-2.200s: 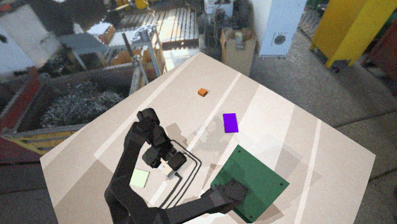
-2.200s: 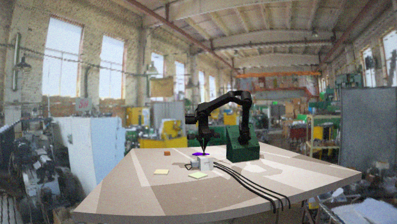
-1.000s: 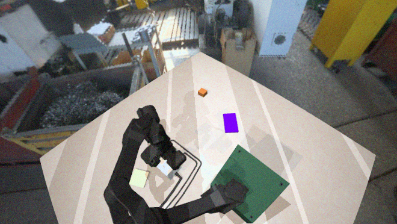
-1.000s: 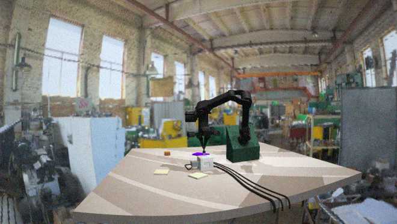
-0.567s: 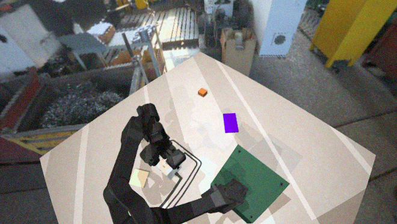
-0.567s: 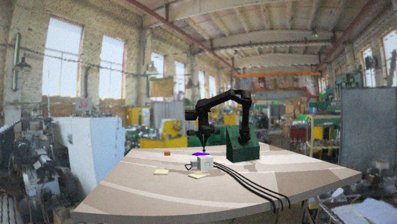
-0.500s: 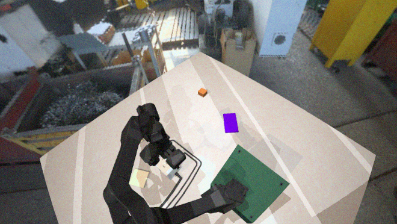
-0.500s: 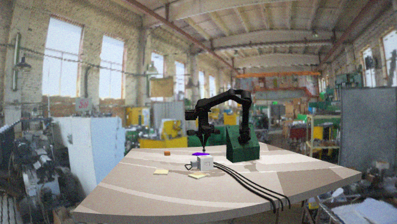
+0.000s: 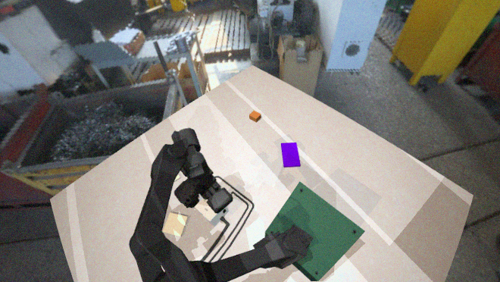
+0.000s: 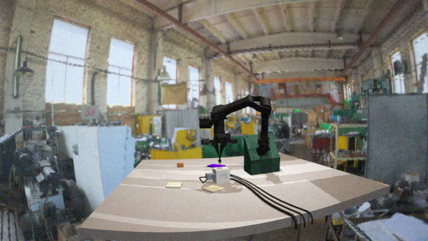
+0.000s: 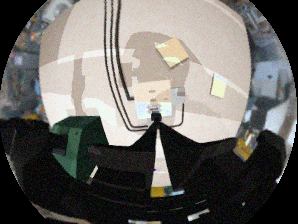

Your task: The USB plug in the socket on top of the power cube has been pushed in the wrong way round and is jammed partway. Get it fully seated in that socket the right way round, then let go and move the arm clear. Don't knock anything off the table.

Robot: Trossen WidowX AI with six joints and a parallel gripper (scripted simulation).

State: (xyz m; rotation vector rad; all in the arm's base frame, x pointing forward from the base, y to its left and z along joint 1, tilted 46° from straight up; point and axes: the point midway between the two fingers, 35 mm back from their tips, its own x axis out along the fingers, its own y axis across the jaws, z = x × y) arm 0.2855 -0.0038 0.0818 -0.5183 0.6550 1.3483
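Right now my gripper tip is 20 mm above the dark USB plug. From my gripper tip the other things lie so: orange block (180 mm ahead, 430 mm to the right, 120 mm below); flat purple card (80 mm behind, 360 mm to the right, 130 mm below).
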